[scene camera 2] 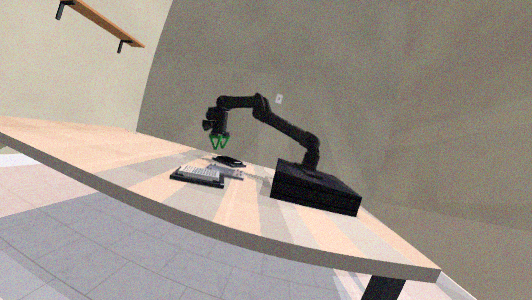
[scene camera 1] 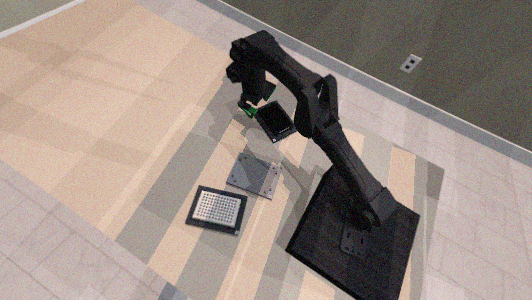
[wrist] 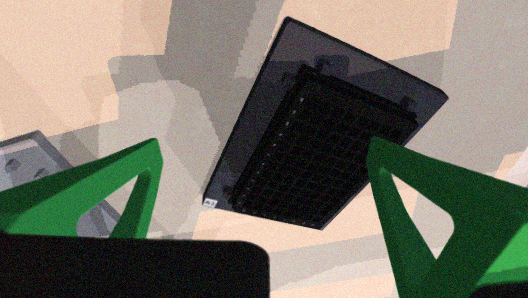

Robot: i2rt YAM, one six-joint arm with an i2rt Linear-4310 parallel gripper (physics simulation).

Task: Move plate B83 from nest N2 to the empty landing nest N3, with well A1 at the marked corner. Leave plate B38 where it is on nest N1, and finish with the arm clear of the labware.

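Note:
The dark plate [scene camera 1: 275, 118] [scene camera 2: 229, 160] [wrist: 320, 155], apparently B83, its name unreadable, sits in a dark nest [scene camera 1: 270, 135] [wrist: 300, 45] at the back. A small white label marks one nest corner in the wrist view. My gripper [scene camera 1: 261, 103] [scene camera 2: 219, 148] [wrist: 264, 149] is open and empty above this nest; in the wrist view its right fingertip overlaps the plate's right edge and its left one is well left of the nest. The grey nest [scene camera 1: 252, 175] [scene camera 2: 232, 173] [wrist: 30, 155], N3, is empty. The white plate [scene camera 1: 217, 208] [scene camera 2: 200, 172], B38, sits in the dark nest [scene camera 1: 210, 229] [scene camera 2: 195, 181], N1.
The black arm base [scene camera 1: 320, 240] [scene camera 2: 310, 192] stands on the table beside the nests. The arm's forearm passes close beside the dark plate in scene camera 1. A wooden shelf [scene camera 2: 102, 21] is on the wall, away from the arm. Shadows cross the table around the nests.

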